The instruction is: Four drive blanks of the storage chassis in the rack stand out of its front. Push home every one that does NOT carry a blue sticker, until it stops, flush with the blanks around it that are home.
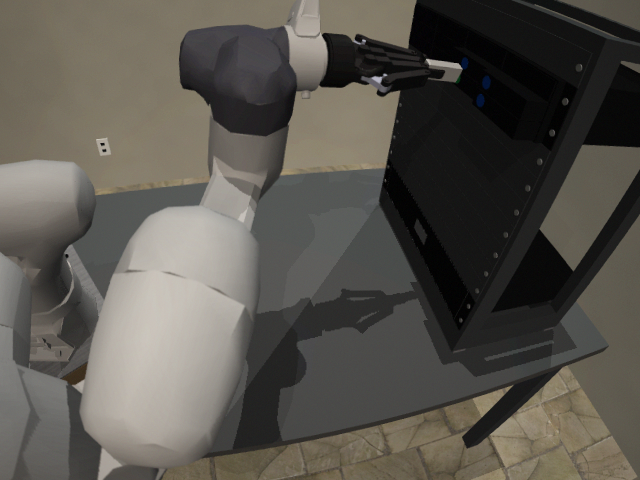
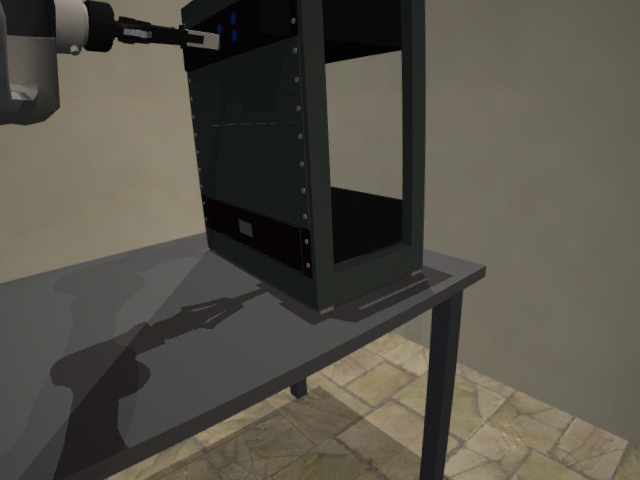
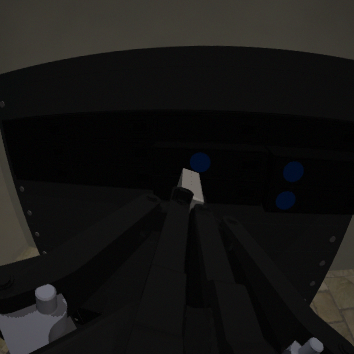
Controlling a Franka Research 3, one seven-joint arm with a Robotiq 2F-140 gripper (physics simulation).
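The storage chassis [image 1: 439, 33] [image 3: 75, 150] sits high in the rack [image 1: 537, 206] [image 2: 316, 155]. Three blanks with blue stickers show: an upper left one [image 1: 464, 63] [image 2: 219, 28] [image 3: 200, 162], an upper right one [image 1: 485, 82] [image 2: 233, 18] [image 3: 293, 171] and a lower right one [image 1: 480, 100] [image 2: 234, 36] [image 3: 285, 200]. The right pair stands out of the front. A green sticker [image 1: 458, 80] [image 2: 219, 46] shows at the lower left blank, mostly hidden by my fingertips. My gripper [image 1: 450, 71] [image 2: 210, 40] [image 3: 186, 182] is shut and empty, its pale tips at that blank's face. How far that blank stands out is hidden.
Plain dark panels [image 1: 460, 175] [image 2: 248, 139] fill the rack front below the chassis. A black unit with a grey label [image 1: 420, 230] [image 2: 245, 227] sits at the bottom. The rack stands on the grey table [image 1: 351, 403] [image 2: 170, 413], near its right end.
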